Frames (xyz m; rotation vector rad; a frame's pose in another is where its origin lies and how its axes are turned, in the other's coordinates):
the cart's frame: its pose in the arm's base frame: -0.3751 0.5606 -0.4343 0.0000 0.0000 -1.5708
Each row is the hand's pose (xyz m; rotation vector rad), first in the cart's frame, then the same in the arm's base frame.
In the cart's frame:
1: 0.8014 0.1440 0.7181 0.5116 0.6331 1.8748
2: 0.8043 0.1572 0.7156 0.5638 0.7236 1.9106
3: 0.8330 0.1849 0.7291 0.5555 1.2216 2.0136
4: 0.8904 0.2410 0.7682 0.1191 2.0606 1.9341
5: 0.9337 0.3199 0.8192 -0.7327 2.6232 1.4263
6: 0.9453 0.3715 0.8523 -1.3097 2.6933 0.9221
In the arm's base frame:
1: -0.2311 -0.2408 0.2838 0.6938 0.0736 0.3787
2: -0.2179 -0.2437 0.2813 0.7748 0.0962 0.4345
3: -0.1902 -0.2724 0.2948 1.0421 0.3906 0.6452
4: -0.1341 -0.3298 0.3339 1.2540 1.1170 0.8560
5: -0.0552 -0.3731 0.3849 1.1248 1.9966 0.7872
6: -0.0036 -0.3847 0.4180 0.8677 2.5103 0.5704

